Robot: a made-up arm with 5 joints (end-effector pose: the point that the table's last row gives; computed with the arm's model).
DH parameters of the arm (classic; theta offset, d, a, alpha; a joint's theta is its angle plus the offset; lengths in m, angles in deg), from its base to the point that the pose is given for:
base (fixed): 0 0 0.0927 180
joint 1: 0 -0.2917 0.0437 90
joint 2: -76.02 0 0.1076 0
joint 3: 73.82 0 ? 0
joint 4: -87.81 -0.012 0 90
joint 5: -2.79 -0.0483 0 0
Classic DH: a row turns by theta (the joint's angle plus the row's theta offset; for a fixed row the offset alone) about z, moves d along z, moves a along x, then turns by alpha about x.
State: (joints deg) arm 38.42 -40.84 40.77 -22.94 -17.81
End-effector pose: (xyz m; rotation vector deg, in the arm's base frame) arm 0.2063 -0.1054 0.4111 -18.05 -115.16 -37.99
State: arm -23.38 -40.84 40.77 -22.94 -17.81
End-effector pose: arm 0.2393 0.0503 0.4111 42.32 -104.80 1.81
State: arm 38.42 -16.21 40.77 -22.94 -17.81
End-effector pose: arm 0.2374 -0.1301 0.3541 -14.20 -90.59 -46.45
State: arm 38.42 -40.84 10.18 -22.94 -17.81
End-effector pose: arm 0.1796 -0.0842 0.4890 -22.70 -144.79 -23.73
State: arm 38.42 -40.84 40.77 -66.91 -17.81
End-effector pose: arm 0.1863 -0.0895 0.4367 -24.66 -157.29 -15.96
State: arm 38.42 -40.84 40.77 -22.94 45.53
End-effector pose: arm 0.2063 -0.1054 0.4111 -73.53 -85.85 2.82
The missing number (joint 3, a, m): 0.1151
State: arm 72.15 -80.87 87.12 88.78 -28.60
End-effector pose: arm 0.0982 -0.0563 0.2777 2.01 5.41 -103.47
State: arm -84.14 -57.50 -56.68 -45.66 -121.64
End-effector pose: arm 0.0917 -0.1274 0.4895 -108.33 -27.58 -26.88
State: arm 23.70 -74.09 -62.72 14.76 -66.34
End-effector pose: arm -0.0606 0.0542 0.4618 -59.75 142.73 -32.20
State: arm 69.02 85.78 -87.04 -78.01 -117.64
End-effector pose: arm 0.1795 -0.2598 0.3279 -77.35 160.69 16.68
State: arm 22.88 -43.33 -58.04 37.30 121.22
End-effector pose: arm 0.0743 -0.0052 0.5408 -151.30 -53.12 27.33
